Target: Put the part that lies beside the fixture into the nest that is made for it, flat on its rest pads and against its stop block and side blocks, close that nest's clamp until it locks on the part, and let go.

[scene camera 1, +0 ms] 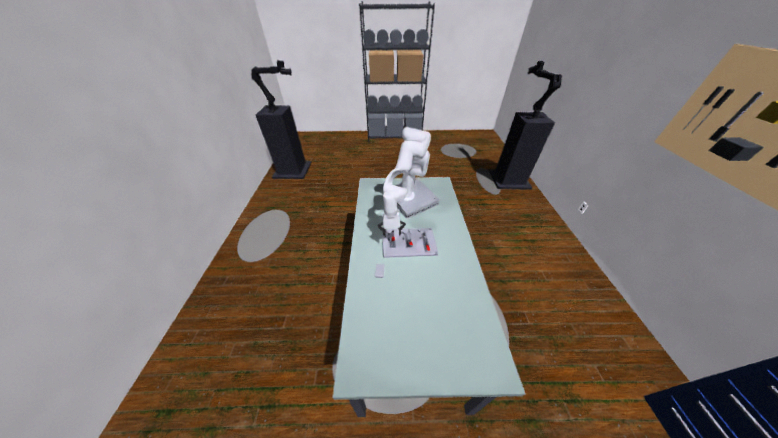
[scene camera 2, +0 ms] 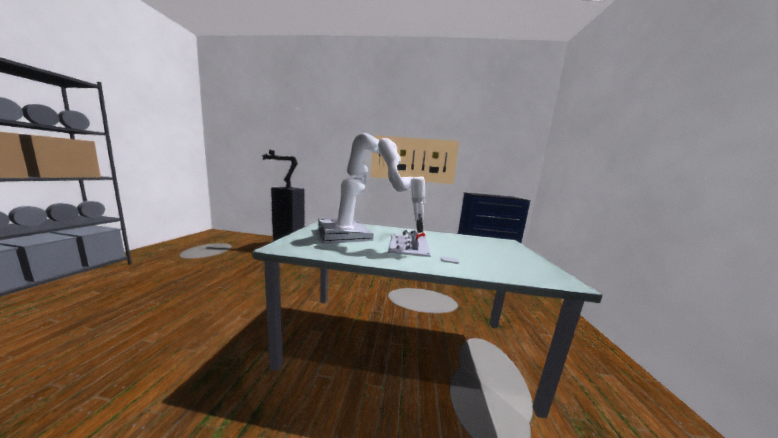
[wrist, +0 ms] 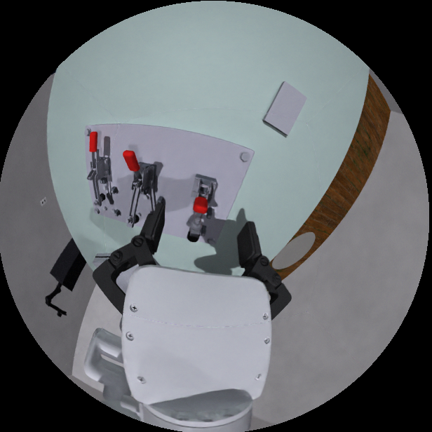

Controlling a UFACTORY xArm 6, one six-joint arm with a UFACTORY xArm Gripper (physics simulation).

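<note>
The part, a flat light-grey plate, lies on the table beside the fixture. The fixture carries three toggle clamps with red handles: one near the gripper, a middle one and a far one. My gripper is open and empty, above the fixture edge facing the robot base. In the wrist view the nearest clamp shows between its fingers. I cannot tell whether a finger touches the clamp. The pads and blocks under this clamp are mostly hidden.
The robot base plate stands on the table behind the fixture. The middle clamp stands close to one finger in the wrist view. Bolt heads stick up at the fixture's corners, one of them on the part's side.
</note>
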